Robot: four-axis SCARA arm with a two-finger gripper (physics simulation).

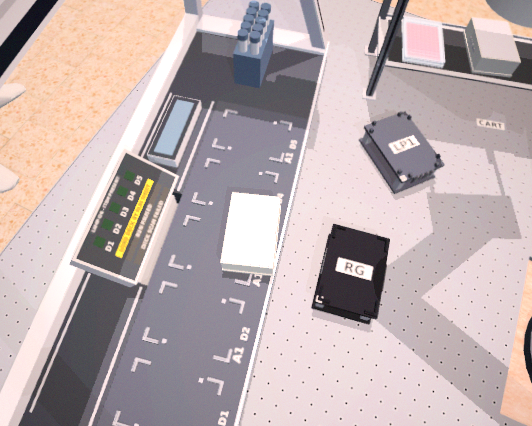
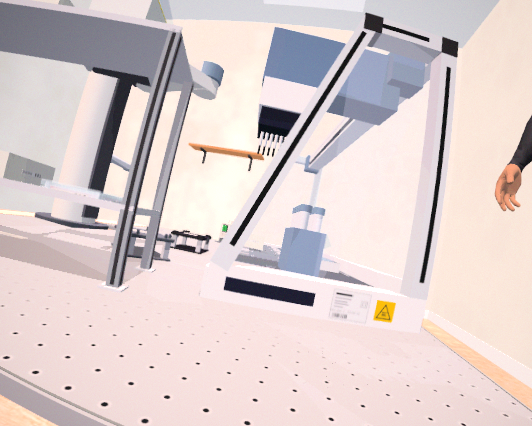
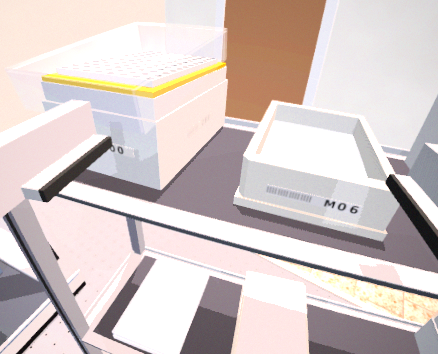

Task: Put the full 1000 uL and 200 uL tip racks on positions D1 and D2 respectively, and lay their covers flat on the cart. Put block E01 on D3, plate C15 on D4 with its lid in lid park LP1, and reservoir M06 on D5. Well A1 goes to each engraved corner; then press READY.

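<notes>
My gripper point(image 3: 246, 141) is open, its fingers wide apart with nothing between them; the left finger is in front of a tip rack. This yellow-edged tip rack point(image 3: 192, 112), its label partly hidden and ending in "00", stands on the cart's upper shelf under a clear cover point(image 3: 117, 45). Reservoir M06 point(image 3: 320, 172) stands to its right, beyond the fingertips. A plain white block point(image 1: 252, 230) is over the D3 area, hiding some corner marks. Corner marks show at D5, D2 and D1. Lid park LP1 point(image 1: 402, 150) holds no lid. A pink plate point(image 1: 422, 40) is on the cart's lower shelf. Labels E01 and C15 are not readable.
Stand RG point(image 1: 352, 270) is beside the deck. A blue tube rack point(image 1: 250, 67) point(image 2: 302, 250) stands at its far end. A grey box point(image 1: 492, 47) is near the pink plate. The upper shelf's front rail point(image 3: 200, 225) crosses below M06. A person's hand point(image 2: 507, 187) shows right.
</notes>
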